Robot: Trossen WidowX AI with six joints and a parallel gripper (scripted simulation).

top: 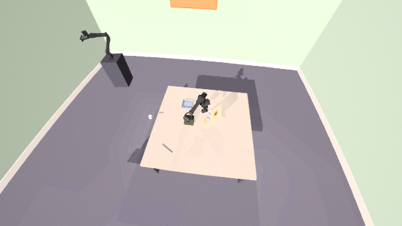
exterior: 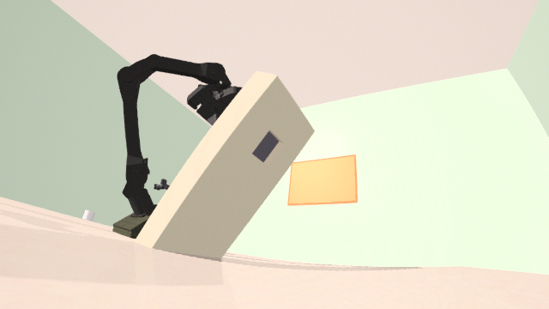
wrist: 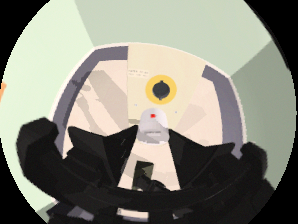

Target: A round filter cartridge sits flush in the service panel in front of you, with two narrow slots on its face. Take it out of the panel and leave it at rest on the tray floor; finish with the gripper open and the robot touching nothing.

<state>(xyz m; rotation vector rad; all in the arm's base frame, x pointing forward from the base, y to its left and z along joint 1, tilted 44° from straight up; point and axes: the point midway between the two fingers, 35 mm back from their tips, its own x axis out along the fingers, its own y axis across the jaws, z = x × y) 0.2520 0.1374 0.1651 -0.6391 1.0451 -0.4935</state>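
Right now my gripper tip is 280 mm past the tray, 300 mm to the right of it and 280 mm above it. Also, from my gripper tip: small white cylinder (770 mm behind, 70 mm to the left, 270 mm below); white round cartridge (right at my gripper tip); cream service panel (60 mm ahead, 20 mm to the right, 120 mm below).
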